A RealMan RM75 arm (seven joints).
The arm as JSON. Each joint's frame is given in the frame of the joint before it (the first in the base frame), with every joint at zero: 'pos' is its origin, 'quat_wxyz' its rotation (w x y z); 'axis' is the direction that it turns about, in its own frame. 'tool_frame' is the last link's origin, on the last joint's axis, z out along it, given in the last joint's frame.
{
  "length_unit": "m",
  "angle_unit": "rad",
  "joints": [
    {
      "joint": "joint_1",
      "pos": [
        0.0,
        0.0,
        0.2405
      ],
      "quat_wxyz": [
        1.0,
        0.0,
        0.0,
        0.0
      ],
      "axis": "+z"
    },
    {
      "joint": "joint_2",
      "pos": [
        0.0,
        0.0,
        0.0
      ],
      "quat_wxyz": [
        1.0,
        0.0,
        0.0,
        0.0
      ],
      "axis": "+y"
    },
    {
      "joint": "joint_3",
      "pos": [
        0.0,
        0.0,
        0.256
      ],
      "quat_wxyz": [
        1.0,
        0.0,
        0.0,
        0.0
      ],
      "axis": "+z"
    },
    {
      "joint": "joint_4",
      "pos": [
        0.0,
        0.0,
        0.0
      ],
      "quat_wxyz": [
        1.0,
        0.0,
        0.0,
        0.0
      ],
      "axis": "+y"
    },
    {
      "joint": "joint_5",
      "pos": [
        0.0,
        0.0,
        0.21
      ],
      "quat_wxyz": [
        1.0,
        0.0,
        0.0,
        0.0
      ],
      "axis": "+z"
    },
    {
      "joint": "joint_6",
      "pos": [
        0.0,
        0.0,
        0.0
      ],
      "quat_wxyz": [
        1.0,
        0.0,
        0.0,
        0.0
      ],
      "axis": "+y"
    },
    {
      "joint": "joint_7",
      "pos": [
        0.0,
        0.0,
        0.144
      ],
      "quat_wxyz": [
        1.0,
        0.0,
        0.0,
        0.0
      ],
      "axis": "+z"
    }
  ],
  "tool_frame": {
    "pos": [
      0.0,
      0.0,
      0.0
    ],
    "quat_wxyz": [
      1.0,
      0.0,
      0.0,
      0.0
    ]
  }
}
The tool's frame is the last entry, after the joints.
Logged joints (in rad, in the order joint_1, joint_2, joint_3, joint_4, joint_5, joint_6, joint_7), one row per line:
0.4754, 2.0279, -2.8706, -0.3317, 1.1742, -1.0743, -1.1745
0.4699, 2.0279, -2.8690, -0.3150, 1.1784, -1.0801, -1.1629
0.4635, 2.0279, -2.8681, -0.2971, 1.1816, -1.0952, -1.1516
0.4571, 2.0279, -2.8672, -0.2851, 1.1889, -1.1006, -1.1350
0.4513, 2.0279, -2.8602, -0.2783, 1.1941, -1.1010, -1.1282
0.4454, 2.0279, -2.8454, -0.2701, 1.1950, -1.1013, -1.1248
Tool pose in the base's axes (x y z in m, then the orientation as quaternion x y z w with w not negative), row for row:
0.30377, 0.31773, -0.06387, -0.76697, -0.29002, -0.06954, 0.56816
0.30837, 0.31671, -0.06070, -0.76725, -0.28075, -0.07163, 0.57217
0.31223, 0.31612, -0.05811, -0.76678, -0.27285, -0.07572, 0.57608
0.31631, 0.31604, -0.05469, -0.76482, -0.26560, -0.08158, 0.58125
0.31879, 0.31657, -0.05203, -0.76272, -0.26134, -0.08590, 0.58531
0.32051, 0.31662, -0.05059, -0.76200, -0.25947, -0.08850, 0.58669
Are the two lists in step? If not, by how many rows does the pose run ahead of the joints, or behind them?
The pose runs 2 rows ahead of the joints: the pose in row i belongs to the joints in row i + 2.
